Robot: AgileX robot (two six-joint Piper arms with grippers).
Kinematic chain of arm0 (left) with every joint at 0, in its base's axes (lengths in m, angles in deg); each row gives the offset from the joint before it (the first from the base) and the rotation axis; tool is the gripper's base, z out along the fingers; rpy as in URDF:
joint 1: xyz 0 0 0.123 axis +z
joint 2: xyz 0 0 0 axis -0.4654 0.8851 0
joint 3: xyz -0.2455 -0.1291 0.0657 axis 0.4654 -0.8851 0
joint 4: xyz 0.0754 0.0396 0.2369 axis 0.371 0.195 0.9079
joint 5: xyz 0 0 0 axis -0.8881 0.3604 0.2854
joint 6: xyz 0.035 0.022 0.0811 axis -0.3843 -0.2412 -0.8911
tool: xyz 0 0 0 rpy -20.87 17.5 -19.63
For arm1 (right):
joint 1: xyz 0 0 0.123 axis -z
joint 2: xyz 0 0 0 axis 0.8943 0.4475 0
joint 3: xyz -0.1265 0.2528 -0.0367 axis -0.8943 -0.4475 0
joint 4: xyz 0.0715 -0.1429 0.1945 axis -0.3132 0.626 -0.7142
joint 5: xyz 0 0 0 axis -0.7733 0.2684 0.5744
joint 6: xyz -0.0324 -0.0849 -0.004 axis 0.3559 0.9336 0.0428
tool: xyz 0 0 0 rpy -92.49 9.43 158.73
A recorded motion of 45 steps. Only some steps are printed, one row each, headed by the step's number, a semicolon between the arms.
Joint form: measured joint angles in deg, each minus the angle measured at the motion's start. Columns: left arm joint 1, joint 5, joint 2, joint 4, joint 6, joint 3; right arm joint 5, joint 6, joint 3, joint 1, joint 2, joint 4.
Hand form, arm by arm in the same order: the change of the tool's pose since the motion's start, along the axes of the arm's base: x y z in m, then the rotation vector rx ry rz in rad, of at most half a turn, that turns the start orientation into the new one. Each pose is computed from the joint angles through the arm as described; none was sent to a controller.
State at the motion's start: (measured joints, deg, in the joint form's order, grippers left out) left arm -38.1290 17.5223 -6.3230 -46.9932 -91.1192 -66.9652; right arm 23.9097 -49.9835 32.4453 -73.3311 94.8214 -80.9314
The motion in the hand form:
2: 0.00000 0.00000 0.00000 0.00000 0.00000 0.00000; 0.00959 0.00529 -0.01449 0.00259 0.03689 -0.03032
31: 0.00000 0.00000 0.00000 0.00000 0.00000 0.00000; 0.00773 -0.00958 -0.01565 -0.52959 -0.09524 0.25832
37: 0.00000 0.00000 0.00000 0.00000 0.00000 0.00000; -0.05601 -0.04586 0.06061 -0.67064 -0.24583 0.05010
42: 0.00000 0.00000 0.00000 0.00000 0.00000 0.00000; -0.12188 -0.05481 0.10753 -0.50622 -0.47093 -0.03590
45: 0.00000 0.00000 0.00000 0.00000 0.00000 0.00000; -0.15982 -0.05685 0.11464 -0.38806 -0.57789 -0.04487
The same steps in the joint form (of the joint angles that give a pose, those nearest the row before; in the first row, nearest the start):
2: 0.00 0.00 0.00 0.00 0.00 0.00; 1.99 -2.86 0.00 -1.04 3.08 0.85
31: 0.00 0.00 0.00 0.00 0.00 0.00; 1.07 1.81 0.10 -3.94 2.34 31.25
37: 0.00 0.00 0.00 0.00 0.00 0.00; -8.79 -10.54 0.10 -3.94 -15.62 47.61
42: 0.00 0.00 0.00 0.00 0.00 0.00; -8.71 -10.54 -0.14 -3.94 -30.94 41.35
45: 0.00 0.00 0.00 0.00 0.00 0.00; -7.32 -9.47 -2.66 -3.95 -39.52 35.46

